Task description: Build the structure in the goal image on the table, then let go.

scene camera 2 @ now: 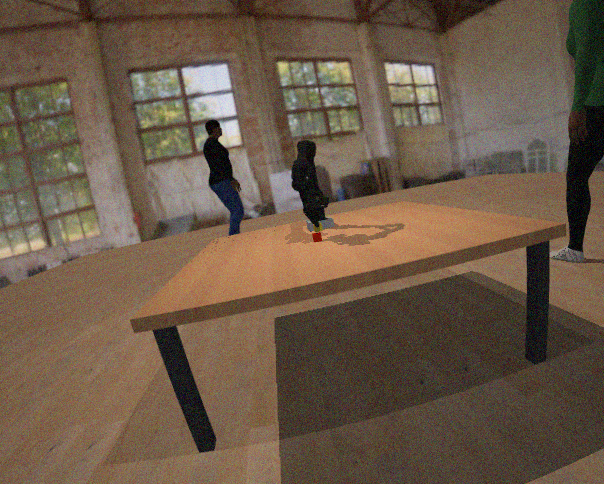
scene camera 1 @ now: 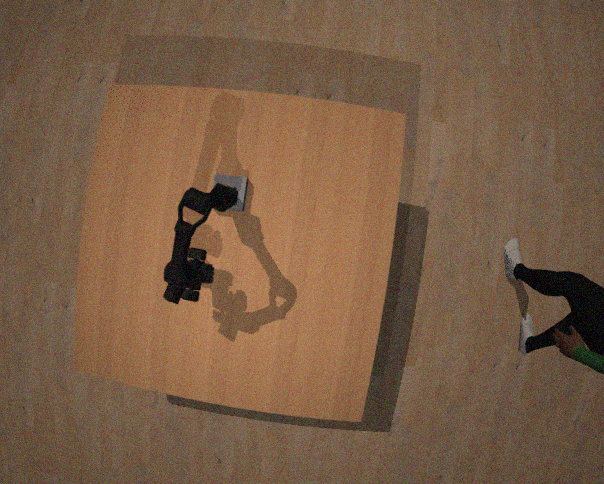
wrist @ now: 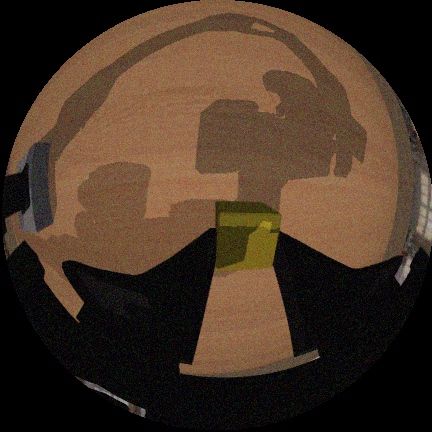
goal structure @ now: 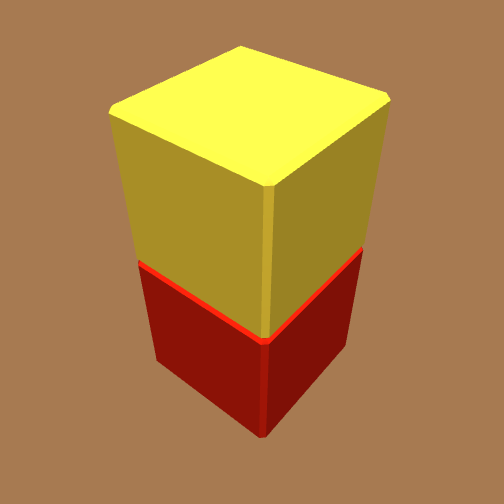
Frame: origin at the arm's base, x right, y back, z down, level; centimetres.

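Where they show: gripper, between the fingertips: (scene camera 2: 317, 227) (wrist: 243, 235); arm's base, origin of its link: (scene camera 2: 320, 219) (scene camera 1: 228, 196) (wrist: 23, 189).
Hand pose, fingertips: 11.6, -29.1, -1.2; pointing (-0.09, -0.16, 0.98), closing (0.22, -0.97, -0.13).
Observation:
Each offset is from my fingertips to the top centre of the thing, as dx, dy, dz. Level surfaces: height alone.
My gripper (scene camera 2: 317, 224) (wrist: 243, 235) is shut on a yellow block {-0.2, +0.0, -1.6} (scene camera 2: 318, 228) (wrist: 250, 247), which sits between the fingertips at the centre of the wrist view. A red block {+1.3, -1.3, +2.2} (scene camera 2: 317, 237) stands on the table in scene camera 2, directly below the yellow block. Whether the two touch is too small to tell. In the wrist view the red block does not show; the yellow block covers the area under it. In scene camera 1 the arm hides both blocks.
The arm's grey base plate (scene camera 1: 242, 182) (scene camera 2: 327, 222) (wrist: 41, 185) is on the wooden table {dz +5.5} (scene camera 1: 322, 242) (scene camera 2: 242, 272), left of the fingers in the wrist view. Arm shadows cross the tabletop. A person in green (scene camera 1: 579, 297) (scene camera 2: 587, 60) and a person in black (scene camera 2: 217, 161) stand off the table.

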